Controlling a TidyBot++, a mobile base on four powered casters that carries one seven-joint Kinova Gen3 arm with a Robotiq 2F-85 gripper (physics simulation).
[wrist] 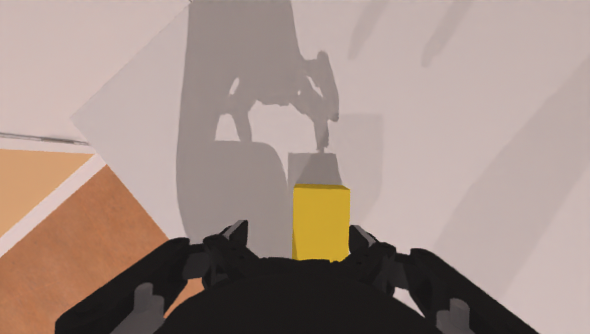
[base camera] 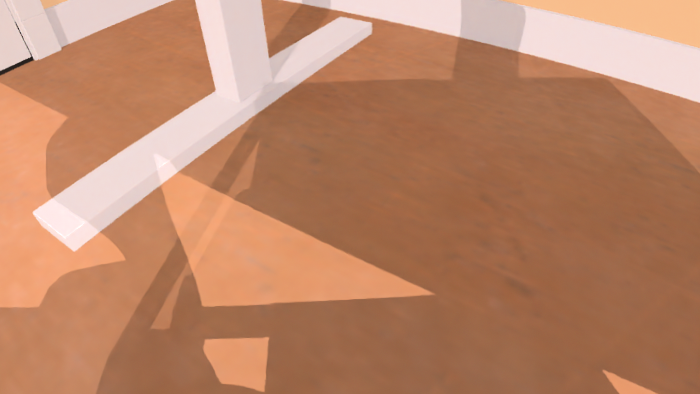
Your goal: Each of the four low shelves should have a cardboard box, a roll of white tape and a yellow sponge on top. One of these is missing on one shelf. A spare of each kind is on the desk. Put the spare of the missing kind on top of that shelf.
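A yellow sponge sits on the white desk top in the wrist view, low and a little right of the middle. My gripper is open above the desk. The sponge shows between the two fingers, nearer the right fingertip, and its lower end is hidden behind the gripper's body. The gap between fingers and sponge in height is hard to tell. In the base camera view the white desk leg and its foot stand on the floor. The cardboard box, the white tape and the low shelves do not show in either view.
In the wrist view, the desk's edge runs at the left, with brown floor and an orange wall beyond. In the base camera view, a white baseboard runs along the wall behind the desk leg. Shadows of the arm lie on the desk.
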